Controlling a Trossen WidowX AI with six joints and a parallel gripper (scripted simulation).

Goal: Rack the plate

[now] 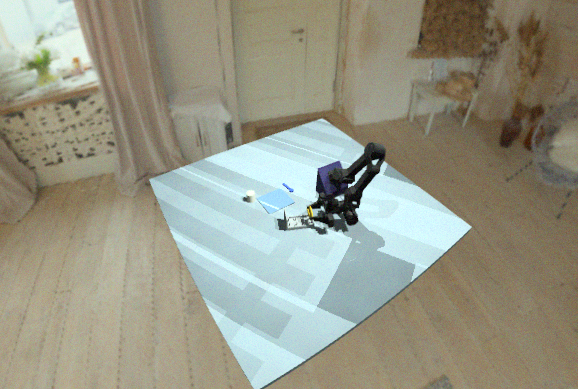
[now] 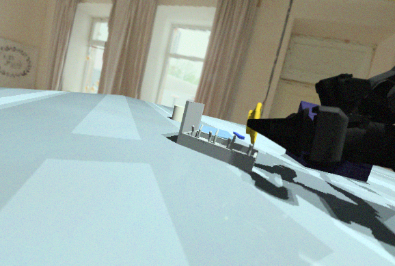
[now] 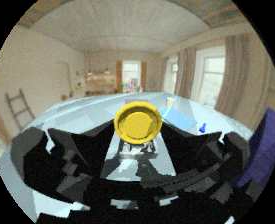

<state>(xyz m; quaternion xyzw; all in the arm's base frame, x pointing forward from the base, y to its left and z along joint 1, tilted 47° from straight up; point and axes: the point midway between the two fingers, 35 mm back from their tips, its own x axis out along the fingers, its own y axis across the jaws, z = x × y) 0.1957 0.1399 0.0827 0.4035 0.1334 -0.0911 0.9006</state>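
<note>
Now: the grey dish rack 50 mm below my gripper tip, 40 mm ahead of it and 10 mm to the right of it. Round my gripper tip: blue spoon 260 mm to the right, 70 mm below, 20 mm behind; yellow plate 10 mm behind; light blue mat 210 mm to the right, 80 mm ahead, 70 mm below.
</note>
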